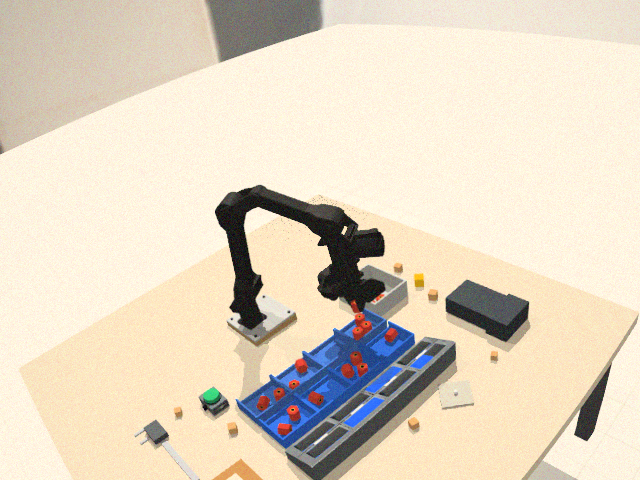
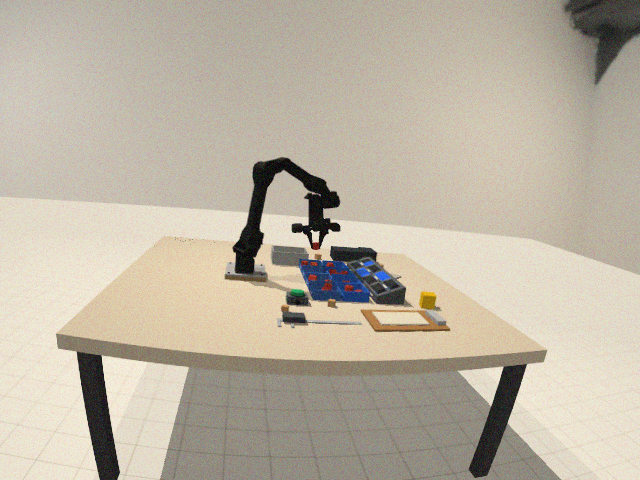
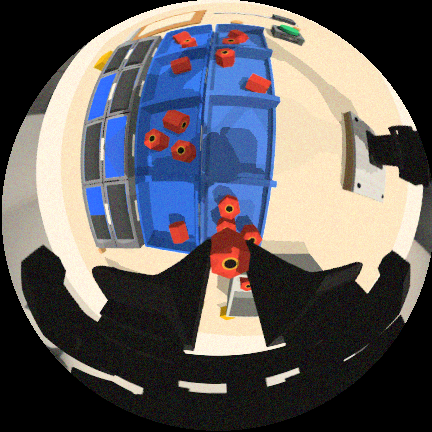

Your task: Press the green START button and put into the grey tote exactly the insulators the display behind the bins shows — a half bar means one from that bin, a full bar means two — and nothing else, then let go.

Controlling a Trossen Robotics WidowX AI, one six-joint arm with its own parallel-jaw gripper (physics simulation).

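Frame: origin at the arm's base, x ahead, y left, z up, level; millimetres.
Seen in the pictures: gripper, fingertip midpoint: [image 1: 357,309] [image 2: 315,248] [image 3: 226,244]; arm's base, link origin: [image 1: 252,319] [image 2: 243,270] [image 3: 374,150].
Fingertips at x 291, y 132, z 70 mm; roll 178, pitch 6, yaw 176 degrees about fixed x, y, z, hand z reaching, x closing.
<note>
Pixels of each thing's top centre, then the offset from my fingertips to it. "*": a spot on its surface instead.
- red insulator, top centre: [image 3: 227,264] [image 1: 356,301] [image 2: 316,242] 26 mm up, 1 mm back, 1 mm right
- grey tote, top centre: [image 3: 272,300] [image 1: 371,282] [image 2: 289,249] 38 mm down, 77 mm back, 144 mm left
- half bar, top centre: [image 3: 90,216] [image 1: 429,352] 29 mm down, 224 mm ahead, 12 mm right
- green START button, top centre: [image 1: 210,393] [image 2: 297,290] 51 mm down, 142 mm back, 395 mm right
- dark box, top centre: [image 1: 486,299] [image 2: 353,248] 36 mm down, 240 mm ahead, 232 mm left
- yellow cube, top centre: [image 3: 226,316] [image 1: 418,276] 65 mm down, 0 mm ahead, 262 mm left
- caliper, top centre: [image 1: 164,449] [image 2: 321,317] 72 mm down, 109 mm back, 574 mm right
- orange-rimmed board, surface spot: [image 2: 369,321] * 87 mm down, 36 mm ahead, 565 mm right
- pale plate, top centre: [image 1: 455,393] 86 mm down, 318 mm ahead, 45 mm right
My gripper [image 1: 356,305] [image 2: 315,246] [image 3: 226,244] is shut on a red insulator [image 1: 354,306] [image 2: 315,245] [image 3: 229,257], held above the tote-side end of the blue bins [image 1: 261,424] [image 2: 341,297] [image 3: 274,145]. The grey tote [image 1: 395,300] [image 2: 289,256] [image 3: 242,306] stands beyond that end, with red insulators [image 1: 378,298] [image 3: 246,284] inside; the arm and fingers hide part of it. The display [image 1: 356,439] [image 2: 391,297] shows two full blue bars [image 3: 102,97] [image 3: 116,145] and one half bar [image 3: 95,201]. The green START button [image 1: 211,395] [image 2: 297,292] [image 3: 289,30] sits on its dark box.
A dark box [image 1: 485,310] [image 2: 353,252] stands past the tote. A yellow cube [image 1: 419,280] and small orange cubes [image 1: 433,294] [image 1: 398,267] lie near the tote. A caliper [image 1: 156,431] [image 2: 294,317], an orange-rimmed board [image 2: 369,321] and a pale plate [image 1: 455,400] lie around the bins.
</note>
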